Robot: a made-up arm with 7 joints. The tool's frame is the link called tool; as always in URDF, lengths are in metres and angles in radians.
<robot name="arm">
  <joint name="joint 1" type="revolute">
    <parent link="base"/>
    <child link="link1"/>
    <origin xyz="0 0 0"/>
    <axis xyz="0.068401 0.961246 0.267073"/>
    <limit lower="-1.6" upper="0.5"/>
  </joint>
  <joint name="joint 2" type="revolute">
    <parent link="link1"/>
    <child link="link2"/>
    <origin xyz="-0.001 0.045 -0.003"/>
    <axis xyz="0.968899 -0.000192 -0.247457"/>
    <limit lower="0" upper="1.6"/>
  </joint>
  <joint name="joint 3" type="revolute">
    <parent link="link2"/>
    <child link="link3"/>
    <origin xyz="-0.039 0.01 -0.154"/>
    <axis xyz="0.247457 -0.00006 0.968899"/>
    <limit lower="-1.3" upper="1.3"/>
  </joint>
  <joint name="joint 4" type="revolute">
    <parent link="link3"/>
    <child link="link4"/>
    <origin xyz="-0.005 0 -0.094"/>
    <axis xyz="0.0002 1 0.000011"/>
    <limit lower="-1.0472" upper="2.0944"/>
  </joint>
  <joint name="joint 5" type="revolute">
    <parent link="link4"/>
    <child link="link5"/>
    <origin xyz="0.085 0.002 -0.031"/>
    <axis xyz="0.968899 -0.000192 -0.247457"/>
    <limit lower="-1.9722" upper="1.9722"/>
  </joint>
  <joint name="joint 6" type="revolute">
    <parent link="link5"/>
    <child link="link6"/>
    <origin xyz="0.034 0 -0.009"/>
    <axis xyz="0.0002 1 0.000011"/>
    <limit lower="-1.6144" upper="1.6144"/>
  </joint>
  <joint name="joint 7" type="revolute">
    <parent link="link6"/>
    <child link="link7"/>
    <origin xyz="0.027 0 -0.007"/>
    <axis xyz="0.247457 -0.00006 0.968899"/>
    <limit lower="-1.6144" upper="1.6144"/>
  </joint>
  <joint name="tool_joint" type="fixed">
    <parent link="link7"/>
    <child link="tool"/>
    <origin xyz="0 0 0" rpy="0 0.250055 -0.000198"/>
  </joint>
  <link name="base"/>
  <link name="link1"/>
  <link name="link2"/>
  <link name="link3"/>
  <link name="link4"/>
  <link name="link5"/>
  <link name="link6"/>
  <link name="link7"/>
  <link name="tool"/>
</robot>
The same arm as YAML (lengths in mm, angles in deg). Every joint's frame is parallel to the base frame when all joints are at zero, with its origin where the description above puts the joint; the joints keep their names.
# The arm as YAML. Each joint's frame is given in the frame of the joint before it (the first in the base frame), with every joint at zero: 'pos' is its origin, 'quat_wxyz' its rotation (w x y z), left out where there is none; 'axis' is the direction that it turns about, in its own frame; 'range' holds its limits. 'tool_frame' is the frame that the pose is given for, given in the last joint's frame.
length_unit: mm
angle_unit: deg
joints:
  - joint: joint 1
    pos: [0.0, 0.0, 0.0]
    axis: [0.068403, 0.961235, 0.26711]
    range: [-91.67, 28.65]
  - joint: joint 2
    pos: [-1.0, 45.0, -3.0]
    axis: [0.968889, -0.0002, -0.247497]
    range: [0.0, 91.67]
  - joint: joint 3
    pos: [-39.0, 10.0, -154.0]
    axis: [0.247497, -0.0001, 0.968889]
    range: [-74.48, 74.48]
  - joint: joint 4
    pos: [-5.0, 0.0, -94.0]
    axis: [0.0002, 1.0, 0.0]
    range: [-60.0, 120.0]
  - joint: joint 5
    pos: [85.0, 2.0, -31.0]
    axis: [0.968889, -0.0002, -0.247497]
    range: [-113.0, 113.0]
  - joint: joint 6
    pos: [34.0, 0.0, -9.0]
    axis: [0.0002, 1.0, 0.0]
    range: [-92.5, 92.5]
  - joint: joint 7
    pos: [27.0, 0.0, -7.0]
    axis: [0.247497, -0.0001, 0.968889]
    range: [-92.5, 92.5]
tool_frame:
  pos: [0.0, 0.0, 0.0]
  quat_wxyz: [0.992194, 0.000012, 0.124702, -0.000098]

